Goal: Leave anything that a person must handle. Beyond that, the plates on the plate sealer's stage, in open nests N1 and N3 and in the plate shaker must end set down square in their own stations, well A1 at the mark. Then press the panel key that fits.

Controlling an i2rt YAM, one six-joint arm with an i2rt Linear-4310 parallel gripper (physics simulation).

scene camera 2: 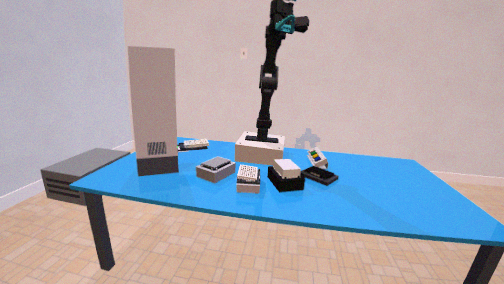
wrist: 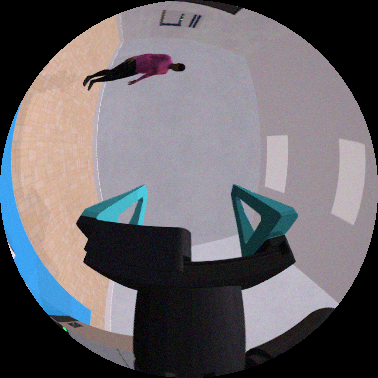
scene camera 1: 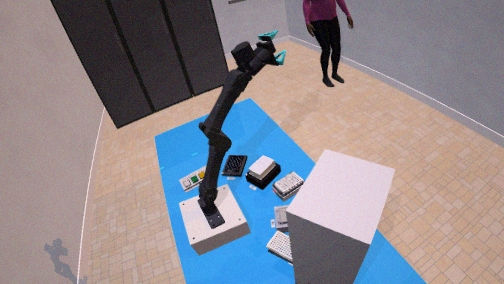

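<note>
My gripper (scene camera 1: 280,46) (wrist: 188,188) is open and empty, high above the table. A white plate (scene camera 1: 262,166) (scene camera 2: 286,167) sits on a black block-like station. A white welled plate (scene camera 1: 288,184) (scene camera 2: 248,172) sits on a light station and looks slightly askew. A grey station (scene camera 1: 281,218) (scene camera 2: 215,169) holds a plate, partly hidden in scene camera 1. Another white welled plate (scene camera 1: 281,245) (scene camera 2: 196,143) lies on a low dark station. A black plate (scene camera 1: 235,165) (scene camera 2: 320,175) lies on a low black nest. The key panel (scene camera 1: 193,180) (scene camera 2: 317,158) shows coloured keys. Station labels are unreadable.
A tall grey tower (scene camera 1: 340,195) (scene camera 2: 154,100) stands on the blue table (scene camera 1: 250,112) (scene camera 2: 400,200) and hides part of it in scene camera 1. A person in a pink top (scene camera 1: 330,40) (wrist: 150,64) stands on the floor beyond the table. A dark cabinet (scene camera 1: 145,45) stands behind.
</note>
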